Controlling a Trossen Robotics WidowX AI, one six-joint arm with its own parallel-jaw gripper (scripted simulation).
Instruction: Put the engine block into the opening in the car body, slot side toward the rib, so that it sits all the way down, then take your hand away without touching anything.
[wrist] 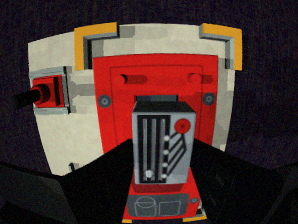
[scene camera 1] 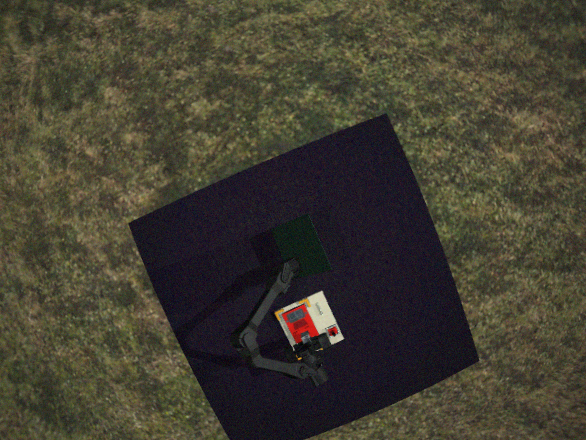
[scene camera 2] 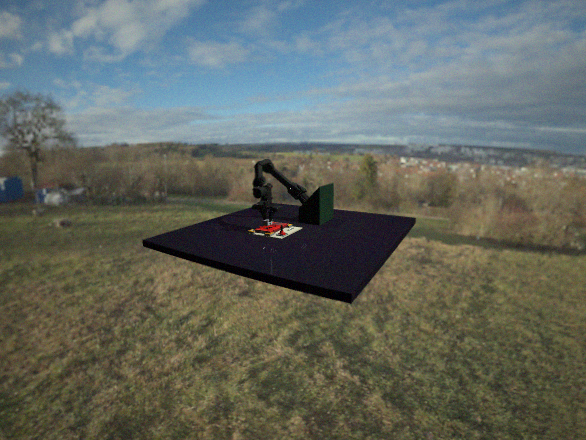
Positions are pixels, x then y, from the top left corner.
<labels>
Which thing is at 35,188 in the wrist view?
The gripper.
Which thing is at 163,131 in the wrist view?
A grey engine block.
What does the gripper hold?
A grey engine block.
</labels>
